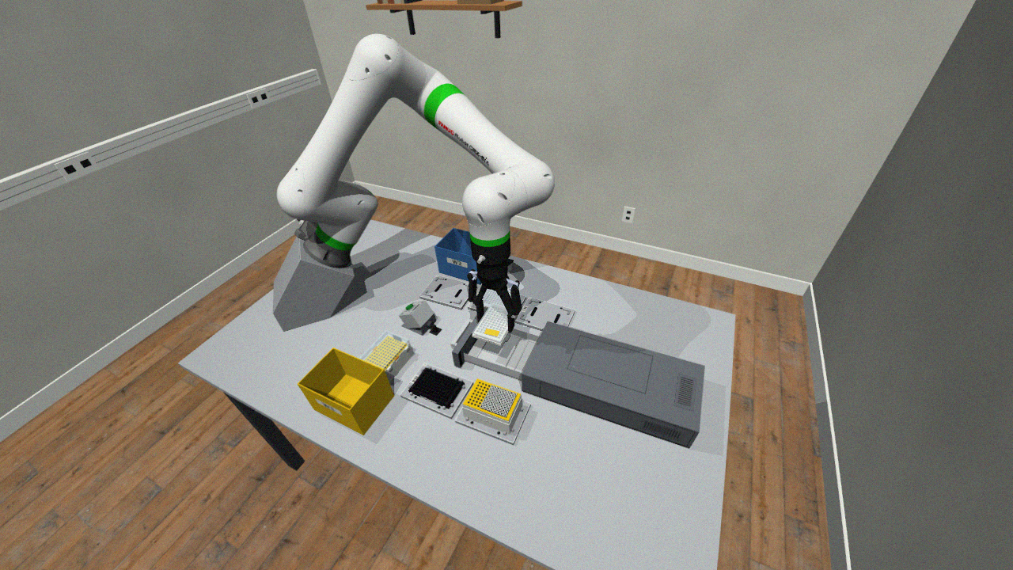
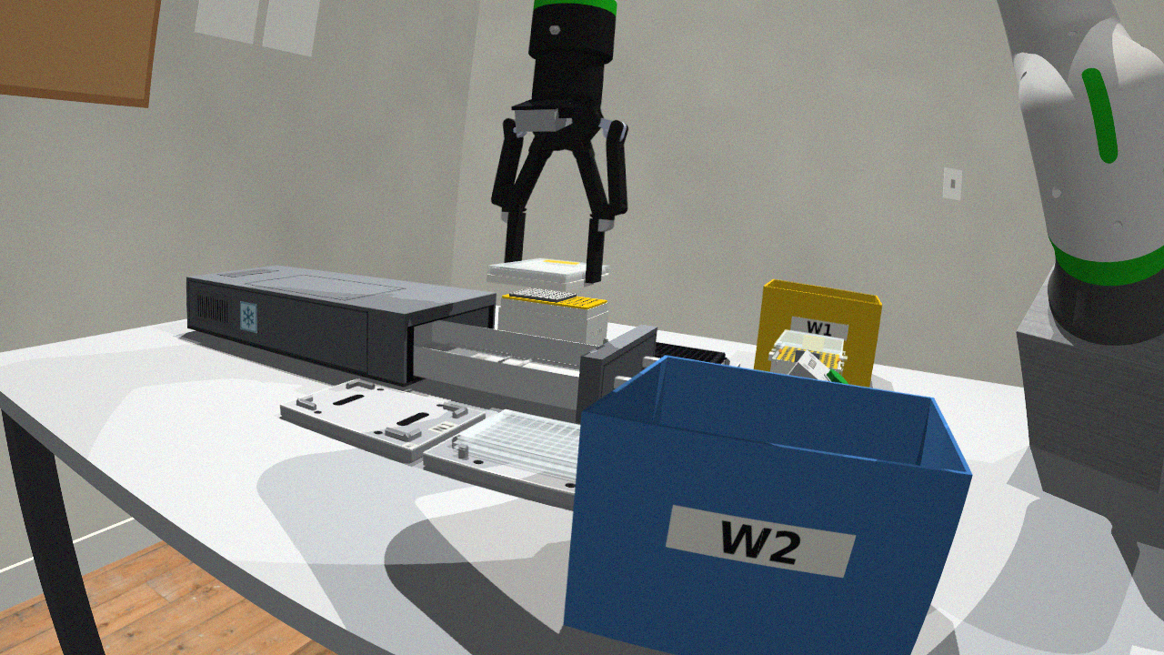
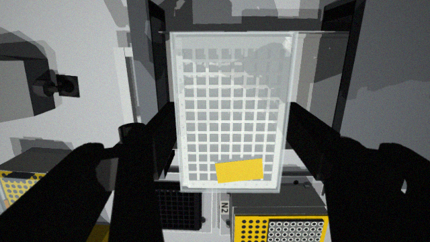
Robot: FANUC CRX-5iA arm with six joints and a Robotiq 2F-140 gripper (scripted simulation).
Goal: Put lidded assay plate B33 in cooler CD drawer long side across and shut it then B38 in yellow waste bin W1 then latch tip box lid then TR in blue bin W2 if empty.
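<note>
Right now my hand is 40 mm short of the cooler drawer, 10 mm to the right of it and 110 mm above it. Also, from my hand: white assay plate (20 mm below); then grey cooler CD (180 mm ahead, 50 mm to the left, 110 mm below); then clear plate lid (20 mm below).
</note>
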